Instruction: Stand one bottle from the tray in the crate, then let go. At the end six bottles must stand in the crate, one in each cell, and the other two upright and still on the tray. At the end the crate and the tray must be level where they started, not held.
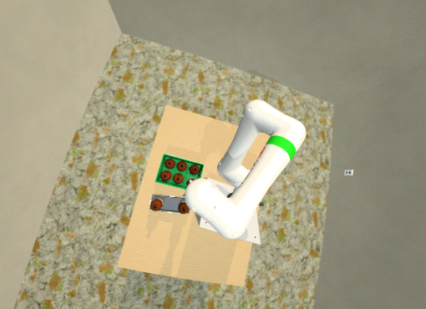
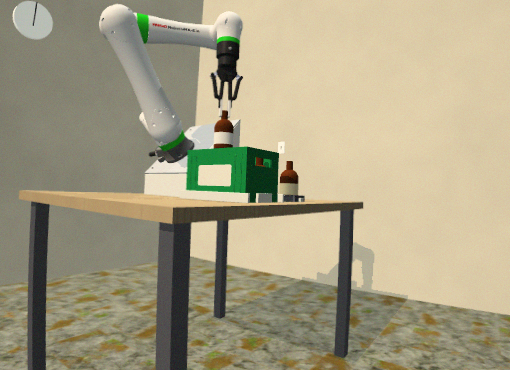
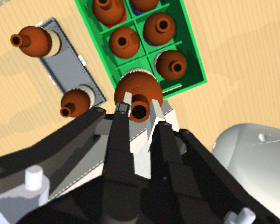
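The brown bottle lies 90 mm below my hand. From my hand the other things lie so: grey tray: 340 mm below, 190 mm to the left, 90 mm ahead; then green crate: 270 mm below, 90 mm ahead, 40 mm to the right.
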